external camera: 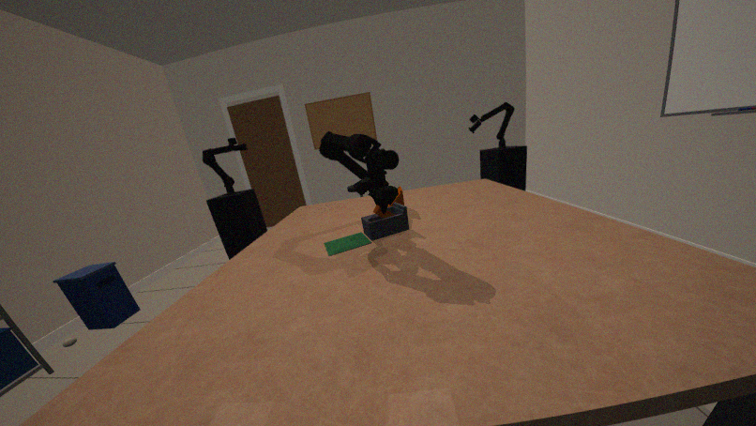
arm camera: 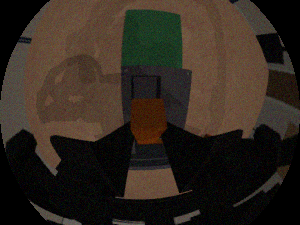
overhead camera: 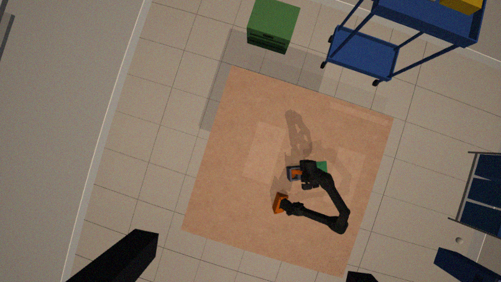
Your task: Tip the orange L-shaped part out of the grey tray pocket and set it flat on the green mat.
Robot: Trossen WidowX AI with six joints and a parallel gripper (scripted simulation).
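The green mat is 15 cm to the right of my gripper tip, 10 cm below it and 2 cm ahead of it. From my gripper tip the other things lie so: orange L-shaped part: 3 cm to the left, 3 cm below, 2 cm behind.
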